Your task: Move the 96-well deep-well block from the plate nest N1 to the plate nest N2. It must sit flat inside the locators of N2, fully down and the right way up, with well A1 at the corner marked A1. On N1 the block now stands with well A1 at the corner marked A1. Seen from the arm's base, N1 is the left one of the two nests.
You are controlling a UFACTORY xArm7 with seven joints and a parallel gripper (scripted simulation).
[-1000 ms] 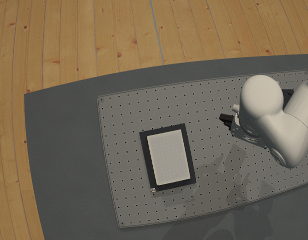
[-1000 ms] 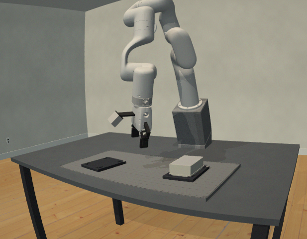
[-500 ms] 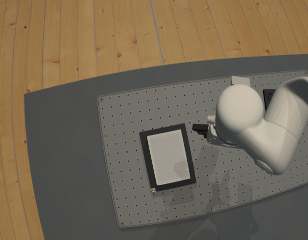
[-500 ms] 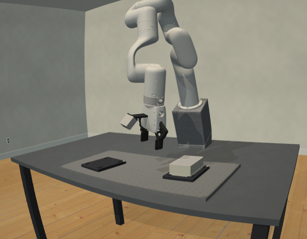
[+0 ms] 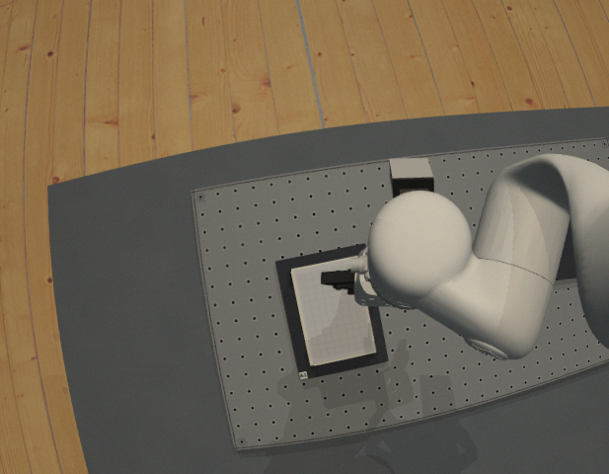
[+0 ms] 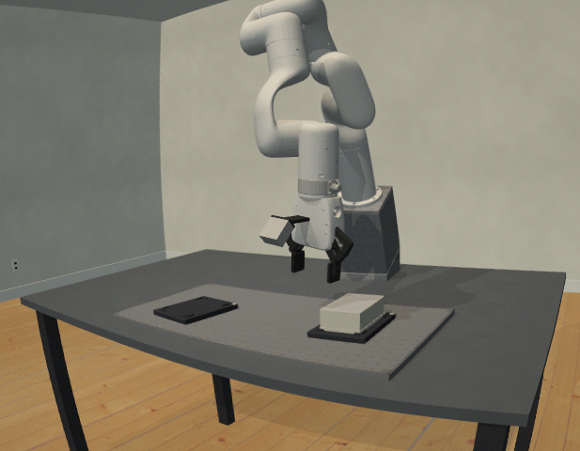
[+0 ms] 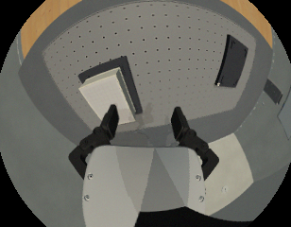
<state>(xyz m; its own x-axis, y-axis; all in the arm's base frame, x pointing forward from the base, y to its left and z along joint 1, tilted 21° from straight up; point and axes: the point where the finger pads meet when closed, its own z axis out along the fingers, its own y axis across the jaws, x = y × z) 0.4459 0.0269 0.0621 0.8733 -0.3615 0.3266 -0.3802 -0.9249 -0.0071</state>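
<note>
Now: the deep-well block 80 mm to the left of my hand and 80 mm below it. Round my hand: nest N2: 300 mm to the right, 110 mm below, 20 mm behind; then A1 label: 140 mm to the left, 100 mm below, 70 mm behind; then nest N1: 110 mm below, 80 mm to the left.
</note>
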